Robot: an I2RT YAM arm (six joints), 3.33 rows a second.
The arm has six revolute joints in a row. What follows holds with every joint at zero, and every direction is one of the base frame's.
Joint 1 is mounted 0.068 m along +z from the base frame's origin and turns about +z.
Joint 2 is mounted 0.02 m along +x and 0.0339 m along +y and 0.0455 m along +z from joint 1 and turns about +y.
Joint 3 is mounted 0.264 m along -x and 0.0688 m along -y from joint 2 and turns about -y.
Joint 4 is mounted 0.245 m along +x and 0.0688 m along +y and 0.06 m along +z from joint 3 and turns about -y.
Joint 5 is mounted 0.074 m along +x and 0.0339 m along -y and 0.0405 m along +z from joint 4 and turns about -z.
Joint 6 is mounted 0.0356 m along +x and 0.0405 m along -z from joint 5 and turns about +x.
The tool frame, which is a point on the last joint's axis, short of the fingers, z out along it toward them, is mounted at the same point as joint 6; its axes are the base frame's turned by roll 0, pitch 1.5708 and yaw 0 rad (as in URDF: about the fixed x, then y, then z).
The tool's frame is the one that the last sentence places.
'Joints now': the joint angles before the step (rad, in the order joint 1, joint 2, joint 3, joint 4, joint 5, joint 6). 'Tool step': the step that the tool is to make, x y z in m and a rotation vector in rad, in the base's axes. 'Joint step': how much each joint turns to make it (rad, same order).
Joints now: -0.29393, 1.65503, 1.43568, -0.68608, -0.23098, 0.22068
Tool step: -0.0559, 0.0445, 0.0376, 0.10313, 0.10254, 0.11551
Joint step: 0.07973, -0.18339, -0.00442, -0.30066, -0.08126, 0.01297
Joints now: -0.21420, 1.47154, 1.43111, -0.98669, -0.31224, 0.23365
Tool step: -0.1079, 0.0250, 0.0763, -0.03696, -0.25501, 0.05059
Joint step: -0.00021, -0.37882, -0.00053, -0.13115, -0.04554, -0.03029
